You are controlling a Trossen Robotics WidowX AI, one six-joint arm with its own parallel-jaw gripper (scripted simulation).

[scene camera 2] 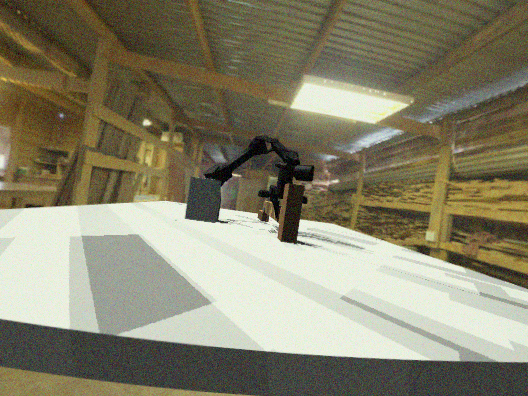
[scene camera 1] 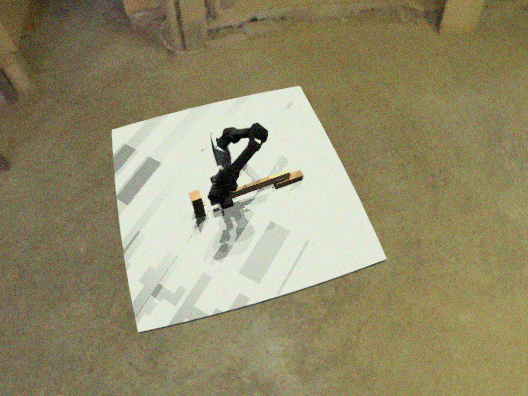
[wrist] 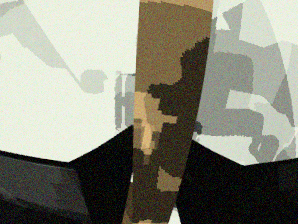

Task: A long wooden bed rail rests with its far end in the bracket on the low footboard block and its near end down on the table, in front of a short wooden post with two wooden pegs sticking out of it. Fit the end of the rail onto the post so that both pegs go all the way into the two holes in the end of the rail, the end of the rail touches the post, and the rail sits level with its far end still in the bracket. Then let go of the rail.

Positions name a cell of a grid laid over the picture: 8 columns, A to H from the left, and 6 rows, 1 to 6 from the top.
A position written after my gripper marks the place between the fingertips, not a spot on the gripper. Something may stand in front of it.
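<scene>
My gripper (wrist: E4) is here in sight, and so is a long wooden rail (wrist: E2).
</scene>
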